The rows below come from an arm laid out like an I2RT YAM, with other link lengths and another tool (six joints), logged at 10 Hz.
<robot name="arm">
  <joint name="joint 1" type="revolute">
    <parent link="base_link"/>
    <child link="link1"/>
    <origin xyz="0 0 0.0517"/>
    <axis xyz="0 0 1"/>
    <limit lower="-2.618" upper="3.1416"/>
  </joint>
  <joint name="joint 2" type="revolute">
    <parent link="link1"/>
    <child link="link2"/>
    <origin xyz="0.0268 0.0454 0.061" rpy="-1.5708 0 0"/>
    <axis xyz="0 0 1"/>
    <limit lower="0" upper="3.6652"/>
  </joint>
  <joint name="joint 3" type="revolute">
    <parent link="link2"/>
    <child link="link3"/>
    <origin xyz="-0.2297 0 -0.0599" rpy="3.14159 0 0"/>
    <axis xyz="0 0 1"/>
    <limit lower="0" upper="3.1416"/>
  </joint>
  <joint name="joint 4" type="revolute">
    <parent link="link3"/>
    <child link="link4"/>
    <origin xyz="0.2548 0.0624 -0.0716"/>
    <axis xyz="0 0 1"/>
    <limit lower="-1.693" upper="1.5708"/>
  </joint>
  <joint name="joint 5" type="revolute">
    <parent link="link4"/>
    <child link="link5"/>
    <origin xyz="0.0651 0.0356 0.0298" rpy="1.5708 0 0"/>
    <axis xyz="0 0 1"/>
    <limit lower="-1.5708" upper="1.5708"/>
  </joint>
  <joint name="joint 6" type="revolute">
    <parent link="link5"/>
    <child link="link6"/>
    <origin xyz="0.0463 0 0.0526" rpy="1.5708 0 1.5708"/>
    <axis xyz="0 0 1"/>
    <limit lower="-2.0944" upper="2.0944"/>
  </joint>
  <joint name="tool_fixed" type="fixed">
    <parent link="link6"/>
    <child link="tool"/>
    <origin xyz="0.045 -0.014 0.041" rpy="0 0.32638 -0.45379"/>
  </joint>
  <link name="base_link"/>
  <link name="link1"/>
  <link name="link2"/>
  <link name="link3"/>
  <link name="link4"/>
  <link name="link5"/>
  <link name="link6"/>
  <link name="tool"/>
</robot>
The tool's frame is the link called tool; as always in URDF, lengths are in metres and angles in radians.
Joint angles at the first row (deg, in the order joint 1, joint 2, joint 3, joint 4, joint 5, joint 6):
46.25, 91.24, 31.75, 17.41, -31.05, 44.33
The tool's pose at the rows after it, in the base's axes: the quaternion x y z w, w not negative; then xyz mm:
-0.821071 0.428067 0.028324 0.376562 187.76 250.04 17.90
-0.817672 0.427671 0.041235 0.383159 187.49 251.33 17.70
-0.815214 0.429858 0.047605 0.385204 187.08 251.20 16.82
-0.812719 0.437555 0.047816 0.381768 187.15 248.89 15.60
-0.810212 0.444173 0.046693 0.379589 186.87 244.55 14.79
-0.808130 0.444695 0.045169 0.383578 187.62 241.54 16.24
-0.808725 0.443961 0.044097 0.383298 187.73 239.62 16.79
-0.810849 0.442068 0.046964 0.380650 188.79 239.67 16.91
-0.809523 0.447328 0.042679 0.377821 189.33 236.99 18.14
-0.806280 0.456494 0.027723 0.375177 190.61 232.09 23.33
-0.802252 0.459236 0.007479 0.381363 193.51 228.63 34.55
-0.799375 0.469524 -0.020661 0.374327 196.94 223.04 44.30
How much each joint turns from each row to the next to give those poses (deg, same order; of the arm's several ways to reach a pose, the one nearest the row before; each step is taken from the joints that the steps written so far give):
-0.23, 0.25, -0.02, 1.05, -1.10, 0.86
-0.35, 0.21, -0.26, 1.33, -1.63, 0.86
-0.21, 0.14, -0.29, 0.81, -0.67, 0.66
-0.26, -0.08, -0.28, -0.01, 0.29, 0.63
-0.51, -0.65, -0.78, -0.05, 0.15, 0.29
-0.58, -0.91, -0.70, 0.16, -0.30, -0.21
-0.30, -0.49, -0.26, -0.46, -0.17, -0.43
-0.29, 0.24, 0.52, -0.90, -0.59, -0.49
-0.27, -0.75, -0.18, -0.84, 0.57, 0.06
-0.25, -2.18, -0.38, -1.82, 1.87, -0.01
-0.20, -3.27, -0.13, -2.16, 1.94, -0.58
-0.08, -2.71, 0.63, -3.72, 3.45, -0.67

